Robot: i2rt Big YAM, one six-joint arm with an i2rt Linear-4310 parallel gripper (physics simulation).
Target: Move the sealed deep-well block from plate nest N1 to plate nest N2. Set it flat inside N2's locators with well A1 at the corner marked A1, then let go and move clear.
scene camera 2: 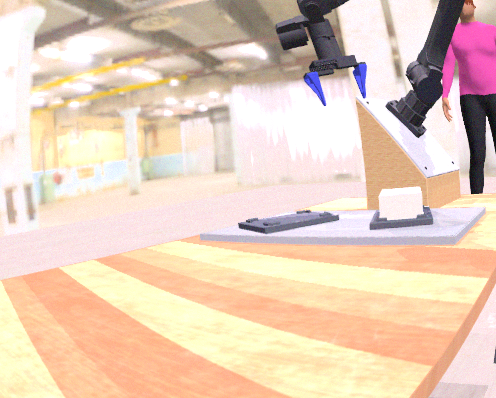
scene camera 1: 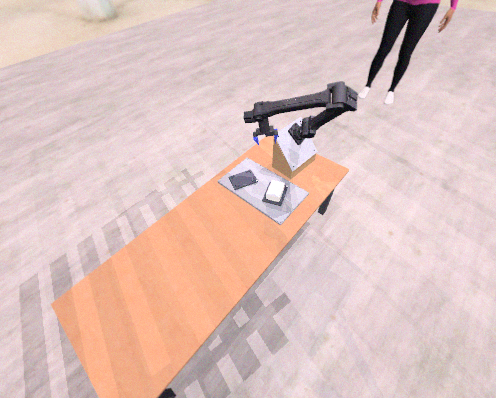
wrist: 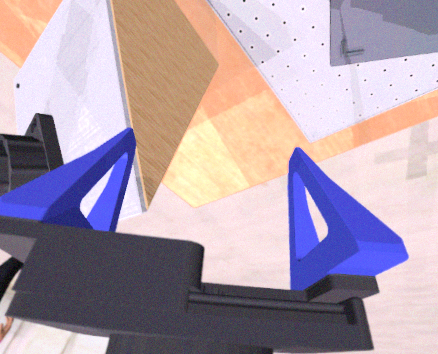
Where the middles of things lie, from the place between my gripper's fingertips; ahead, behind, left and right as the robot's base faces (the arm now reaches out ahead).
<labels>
Right now the grey perforated plate (scene camera 2: 352, 228) is 120 mm ahead of my hand, 50 mm to the left of it and 250 mm below it. Round my hand: dark nest (scene camera 2: 303, 218): 140 mm ahead, 90 mm to the right, 230 mm below; then white block (scene camera 2: 401, 203): 120 mm ahead, 150 mm to the left, 210 mm below.
</labels>
